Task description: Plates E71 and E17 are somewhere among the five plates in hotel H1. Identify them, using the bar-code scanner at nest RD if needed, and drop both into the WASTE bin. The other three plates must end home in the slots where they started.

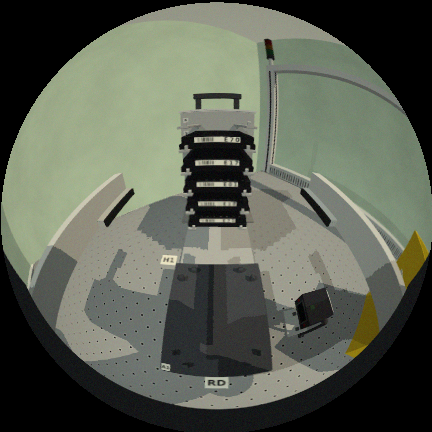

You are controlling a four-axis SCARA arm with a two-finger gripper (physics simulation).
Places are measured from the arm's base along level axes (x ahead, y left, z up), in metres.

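Where they show: gripper, between the fingertips: (pixel 216 176).
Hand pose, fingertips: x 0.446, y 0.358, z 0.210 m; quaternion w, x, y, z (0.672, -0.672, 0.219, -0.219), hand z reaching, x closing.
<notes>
Things, the pixels of their top centre, and the offset from my fingertips. "spot": a spot on its surface instead. Level surfaces: height alone.
- Hotel H1, a spot on its surface: (pixel 217 118) spot: dx +0.115, dy +0.155, dz +0.048 m
- plate E17, centre of its top: (pixel 216 149) dx +0.076, dy +0.103, dz -0.003 m
- plate E01, centre of its top: (pixel 216 165) dx +0.076, dy +0.103, dz -0.031 m
- fourth plate, centre of its top: (pixel 217 181) dx +0.076, dy +0.103, dz -0.059 m
- lowest plate, centre of its top: (pixel 217 196) dx +0.076, dy +0.103, dz -0.088 m
- Nest RD, centre of its top: (pixel 216 314) dx -0.034, dy -0.046, dz -0.128 m
- black scanner box, centre of its top: (pixel 319 303) dx +0.059, dy -0.129, dz -0.115 m
- framed panel with a signal light, a spot on its surface: (pixel 269 49) spot: dx +0.563, dy +0.333, dz +0.535 m
- perforated deck, height of its surface: dz -0.198 m
Hotel H1 (pixel 217 118) stands ahead with five black plates stacked one above another, labels facing me. From the top, plate E70 (pixel 217 140), plate E17 (pixel 217 162) and plate E01 (pixel 216 184) are readable. The fourth plate (pixel 217 204) has a blurred label. The lowest plate (pixel 217 220) has a small label that looks like E71. My gripper (pixel 216 176) is open and empty, its two fingers wide apart at left and right, back from the hotel. Nest RD (pixel 190 315) is a dark flat pad below, with no plate on it. The WASTE bin does not show as such.
The black scanner box (pixel 314 307) stands right of the nest on a small bracket. Yellow wedge-shaped pieces (pixel 365 327) stand at the far right. A framed panel with a signal light (pixel 269 49) rises behind the hotel on the right. The perforated deck (pixel 125 320) surrounds the nest.
</notes>
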